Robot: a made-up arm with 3 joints. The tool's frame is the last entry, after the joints.
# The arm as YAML. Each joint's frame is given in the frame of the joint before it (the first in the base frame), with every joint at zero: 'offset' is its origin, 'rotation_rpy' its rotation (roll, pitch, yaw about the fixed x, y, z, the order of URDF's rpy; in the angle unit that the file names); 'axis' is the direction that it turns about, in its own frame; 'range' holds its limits. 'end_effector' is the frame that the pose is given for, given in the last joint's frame.
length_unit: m
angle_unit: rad
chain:
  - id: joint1
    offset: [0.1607, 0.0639, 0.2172]
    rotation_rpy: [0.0, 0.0, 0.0]
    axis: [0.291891, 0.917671, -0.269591]
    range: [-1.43, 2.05]
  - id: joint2
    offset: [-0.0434, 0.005, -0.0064]
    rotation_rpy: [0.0, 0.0, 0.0]
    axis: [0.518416, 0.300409, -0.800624]
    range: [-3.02, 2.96]
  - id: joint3
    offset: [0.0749, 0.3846, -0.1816]
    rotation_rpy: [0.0, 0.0, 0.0]
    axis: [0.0, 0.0, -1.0]
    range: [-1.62, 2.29]
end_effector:
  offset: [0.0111, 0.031, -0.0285]
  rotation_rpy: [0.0, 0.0, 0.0]
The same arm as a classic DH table. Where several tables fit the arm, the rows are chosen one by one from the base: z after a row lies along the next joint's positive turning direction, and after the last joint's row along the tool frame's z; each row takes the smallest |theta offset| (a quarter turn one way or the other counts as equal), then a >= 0, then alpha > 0; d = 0 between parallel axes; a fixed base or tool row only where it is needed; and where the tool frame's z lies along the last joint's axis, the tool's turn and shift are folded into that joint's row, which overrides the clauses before.
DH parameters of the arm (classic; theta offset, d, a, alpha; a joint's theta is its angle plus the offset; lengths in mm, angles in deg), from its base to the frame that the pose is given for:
base (fixed): -17.64 247.9 133.8 -105.64
joint1: -31.74 120.4 -40.9 -50
joint2: 57.72 409.9 -295.2 -36.81
joint3: 49.79 0 -32.9 180
tool (fixed): 109.7 134.2 0 0
Joint limits (deg, base to tool): -81.93..117.46 -173.03..169.6 -92.82..131.21

